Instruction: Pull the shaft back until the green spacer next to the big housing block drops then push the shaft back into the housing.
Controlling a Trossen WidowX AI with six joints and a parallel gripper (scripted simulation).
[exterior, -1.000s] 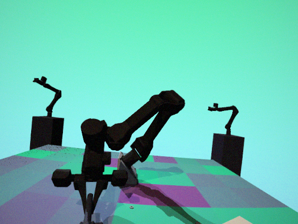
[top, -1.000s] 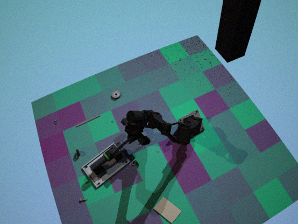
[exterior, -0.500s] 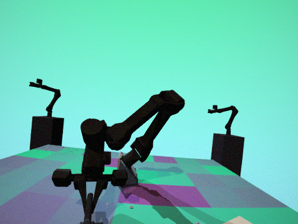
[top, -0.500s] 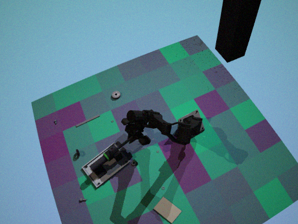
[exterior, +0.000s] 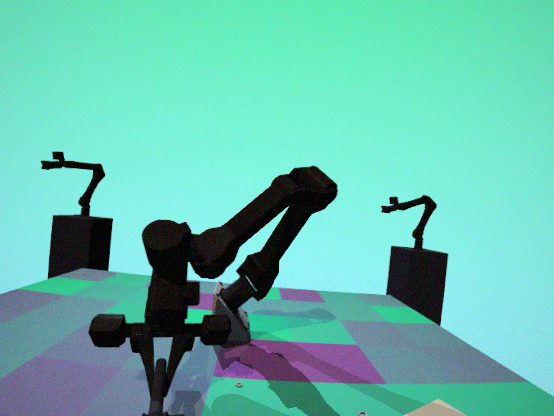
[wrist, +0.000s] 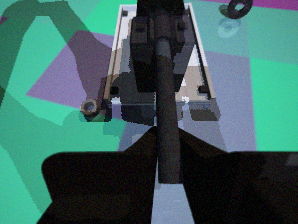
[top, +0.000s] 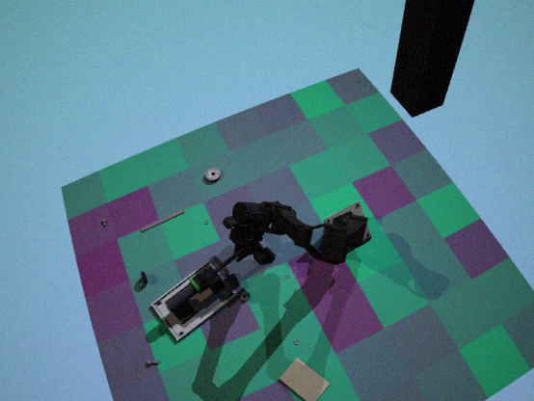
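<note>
My gripper tip is now 50 mm short of the shaft, 20 mm below it and 10 mm to the right of it. The rest, counted from my gripper tip: thin grey rod 270 mm to the right, 170 mm ahead, 50 mm below; then grey washer 360 mm to the right, 50 mm below, 50 mm behind; then green spacer 140 mm ahead, 40 mm to the left, 20 mm above.
</note>
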